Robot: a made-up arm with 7 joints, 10 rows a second.
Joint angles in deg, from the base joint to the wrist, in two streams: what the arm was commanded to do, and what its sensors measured. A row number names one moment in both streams.
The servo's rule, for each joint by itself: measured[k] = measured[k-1] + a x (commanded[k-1-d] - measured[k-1]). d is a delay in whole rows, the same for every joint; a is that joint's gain. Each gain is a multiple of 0.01, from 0.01 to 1. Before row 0 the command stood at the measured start. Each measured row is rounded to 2 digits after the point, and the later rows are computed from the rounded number. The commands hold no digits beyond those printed.
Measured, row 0:
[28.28 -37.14 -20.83 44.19 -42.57 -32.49 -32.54]
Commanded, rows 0 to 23:
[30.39 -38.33 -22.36 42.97 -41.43 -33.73 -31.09]
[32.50 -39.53 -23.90 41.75 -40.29 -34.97 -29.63]
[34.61 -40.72 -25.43 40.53 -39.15 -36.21 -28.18]
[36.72 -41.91 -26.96 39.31 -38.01 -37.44 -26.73]
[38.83 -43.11 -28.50 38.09 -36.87 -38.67 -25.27]
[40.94 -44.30 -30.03 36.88 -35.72 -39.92 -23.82]
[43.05 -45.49 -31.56 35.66 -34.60 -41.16 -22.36]
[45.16 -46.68 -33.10 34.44 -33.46 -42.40 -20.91]
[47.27 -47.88 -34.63 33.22 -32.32 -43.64 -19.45]
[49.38 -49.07 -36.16 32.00 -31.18 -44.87 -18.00]
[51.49 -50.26 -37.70 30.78 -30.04 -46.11 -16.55]
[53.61 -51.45 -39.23 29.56 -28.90 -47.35 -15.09]
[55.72 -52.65 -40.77 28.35 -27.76 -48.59 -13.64]
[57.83 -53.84 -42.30 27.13 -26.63 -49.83 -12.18]
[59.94 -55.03 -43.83 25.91 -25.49 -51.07 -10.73]
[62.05 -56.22 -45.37 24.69 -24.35 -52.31 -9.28]
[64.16 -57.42 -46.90 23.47 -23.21 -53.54 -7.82]
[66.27 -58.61 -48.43 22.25 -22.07 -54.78 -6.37]
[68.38 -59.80 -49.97 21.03 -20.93 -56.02 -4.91]
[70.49 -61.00 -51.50 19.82 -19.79 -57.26 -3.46]
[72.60 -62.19 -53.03 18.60 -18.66 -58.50 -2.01]
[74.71 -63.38 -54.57 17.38 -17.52 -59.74 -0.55]
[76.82 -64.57 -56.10 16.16 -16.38 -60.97 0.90]
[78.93 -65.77 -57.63 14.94 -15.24 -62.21 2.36]
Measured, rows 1 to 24:
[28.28 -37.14 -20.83 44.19 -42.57 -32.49 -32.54]
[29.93 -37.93 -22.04 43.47 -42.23 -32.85 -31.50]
[31.93 -38.99 -23.51 42.46 -41.65 -33.46 -30.15]
[34.02 -40.13 -25.03 41.32 -40.90 -34.26 -28.73]
[36.13 -41.30 -26.55 40.13 -40.03 -35.18 -27.29]
[38.24 -42.49 -28.09 38.93 -39.08 -36.19 -25.84]
[40.35 -43.68 -29.62 37.72 -38.07 -37.27 -24.39]
[42.46 -44.87 -31.15 36.50 -37.03 -38.40 -22.93]
[44.57 -46.06 -32.69 35.28 -35.96 -39.56 -21.48]
[46.68 -47.26 -34.22 34.06 -34.87 -40.74 -20.02]
[48.79 -48.45 -35.75 32.84 -33.76 -41.94 -18.57]
[50.90 -49.64 -37.29 31.62 -32.64 -43.15 -17.12]
[53.01 -50.83 -38.82 30.40 -31.52 -44.37 -15.66]
[55.12 -52.03 -40.36 29.19 -30.39 -45.59 -14.21]
[57.23 -53.22 -41.89 27.97 -29.26 -46.82 -12.75]
[59.34 -54.41 -43.42 26.75 -28.13 -48.05 -11.30]
[61.45 -55.60 -44.96 25.53 -27.00 -49.29 -9.85]
[63.56 -56.80 -46.49 24.31 -25.86 -50.52 -8.39]
[65.67 -57.99 -48.02 23.09 -24.72 -51.76 -6.94]
[67.78 -59.18 -49.56 21.87 -23.58 -53.00 -5.48]
[69.89 -60.38 -51.09 20.66 -22.44 -54.24 -4.03]
[72.00 -61.57 -52.62 19.44 -21.31 -55.48 -2.58]
[74.11 -62.76 -54.16 18.22 -20.17 -56.72 -1.12]
[76.22 -63.95 -55.69 17.00 -19.03 -57.95 0.33]
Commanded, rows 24 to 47:
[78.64 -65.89 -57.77 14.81 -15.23 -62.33 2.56]
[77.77 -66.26 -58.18 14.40 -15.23 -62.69 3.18]
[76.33 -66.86 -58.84 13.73 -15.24 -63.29 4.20]
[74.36 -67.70 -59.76 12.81 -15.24 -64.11 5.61]
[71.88 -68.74 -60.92 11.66 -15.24 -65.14 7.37]
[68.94 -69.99 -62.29 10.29 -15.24 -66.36 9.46]
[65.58 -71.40 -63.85 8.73 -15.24 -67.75 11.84]
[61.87 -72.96 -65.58 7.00 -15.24 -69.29 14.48]
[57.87 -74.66 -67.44 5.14 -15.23 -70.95 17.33]
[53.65 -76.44 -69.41 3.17 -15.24 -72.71 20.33]
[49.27 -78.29 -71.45 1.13 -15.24 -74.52 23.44]
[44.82 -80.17 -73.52 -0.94 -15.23 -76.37 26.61]
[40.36 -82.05 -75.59 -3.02 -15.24 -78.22 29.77]
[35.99 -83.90 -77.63 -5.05 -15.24 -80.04 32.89]
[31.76 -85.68 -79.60 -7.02 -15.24 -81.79 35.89]
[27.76 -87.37 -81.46 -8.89 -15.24 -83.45 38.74]
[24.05 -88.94 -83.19 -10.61 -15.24 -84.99 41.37]
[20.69 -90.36 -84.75 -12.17 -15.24 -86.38 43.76]
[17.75 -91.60 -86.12 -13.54 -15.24 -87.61 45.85]
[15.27 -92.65 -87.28 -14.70 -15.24 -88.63 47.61]
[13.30 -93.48 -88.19 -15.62 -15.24 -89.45 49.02]
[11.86 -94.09 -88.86 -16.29 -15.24 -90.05 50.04]
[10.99 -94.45 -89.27 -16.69 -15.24 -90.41 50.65]
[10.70 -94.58 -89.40 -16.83 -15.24 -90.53 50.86]
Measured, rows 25 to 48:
[78.33 -65.15 -57.22 15.78 -17.89 -59.19 1.79]
[78.57 -65.64 -57.65 15.21 -17.09 -60.10 2.34]
[77.95 -66.05 -58.07 14.73 -16.53 -60.85 2.94]
[76.69 -66.58 -58.68 14.14 -16.14 -61.56 3.85]
[74.87 -67.32 -59.53 13.36 -15.87 -62.30 5.12]
[72.54 -68.26 -60.63 12.36 -15.68 -63.12 6.74]
[69.73 -69.40 -61.94 11.14 -15.55 -64.06 8.70]
[66.49 -70.72 -63.45 9.72 -15.46 -65.13 10.96]
[62.89 -72.20 -65.13 8.12 -15.39 -66.34 13.49]
[58.97 -73.82 -66.95 6.36 -15.34 -67.68 16.25]
[54.82 -75.55 -68.89 4.48 -15.31 -69.14 19.19]
[50.49 -77.36 -70.91 2.50 -15.29 -70.70 22.25]
[46.07 -79.21 -72.97 0.47 -15.27 -72.34 25.39]
[41.62 -81.08 -75.04 -1.59 -15.26 -74.05 28.54]
[37.23 -82.94 -77.09 -3.63 -15.25 -75.79 31.67]
[32.96 -84.75 -79.07 -5.63 -15.25 -77.53 34.71]
[28.90 -86.48 -80.96 -7.55 -15.25 -79.25 37.61]
[25.12 -88.10 -82.72 -9.36 -15.25 -80.91 40.32]
[21.66 -89.59 -84.32 -11.02 -15.25 -82.50 42.80]
[18.61 -90.92 -85.74 -12.51 -15.25 -83.98 45.00]
[16.00 -92.06 -86.96 -13.80 -15.25 -85.33 46.88]
[13.89 -93.00 -87.93 -14.87 -15.25 -86.52 48.42]
[12.31 -93.72 -88.66 -15.71 -15.25 -87.54 49.59]
[11.28 -94.20 -89.14 -16.29 -15.25 -88.37 50.35]

